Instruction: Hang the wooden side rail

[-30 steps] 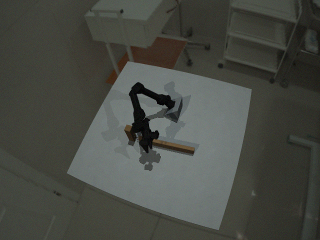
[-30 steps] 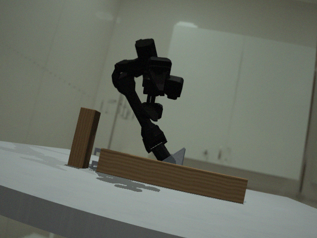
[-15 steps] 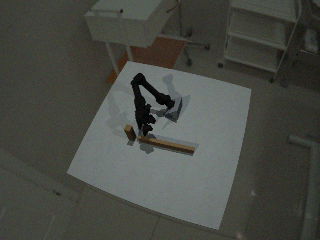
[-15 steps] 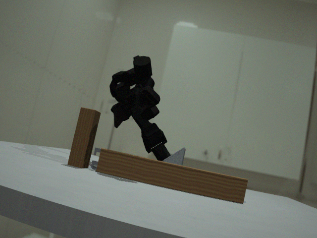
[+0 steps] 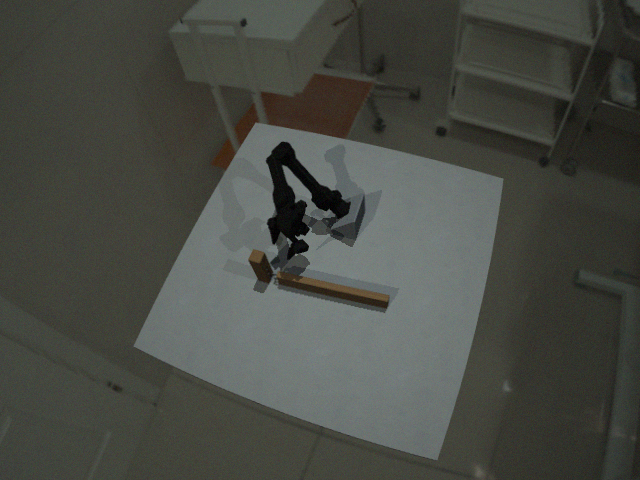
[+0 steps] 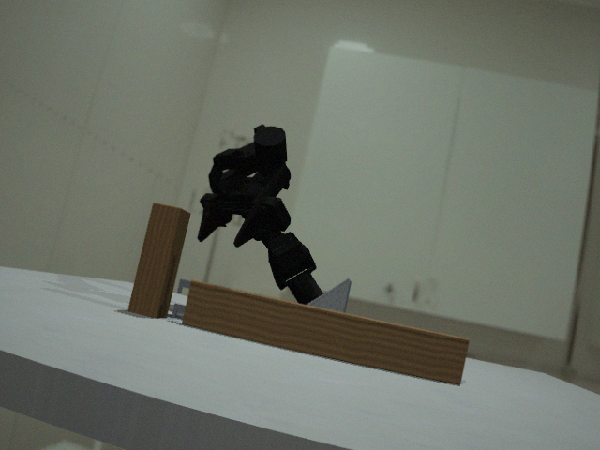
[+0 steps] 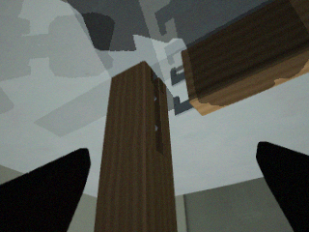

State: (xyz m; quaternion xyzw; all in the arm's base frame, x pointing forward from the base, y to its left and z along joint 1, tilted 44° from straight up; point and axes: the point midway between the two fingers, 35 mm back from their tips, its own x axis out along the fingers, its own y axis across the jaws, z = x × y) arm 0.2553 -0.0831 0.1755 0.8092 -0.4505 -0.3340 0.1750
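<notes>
The wooden headboard post lies 7 cm to the right of my gripper tip, 6 cm below it and 5 cm ahead of it.
</notes>
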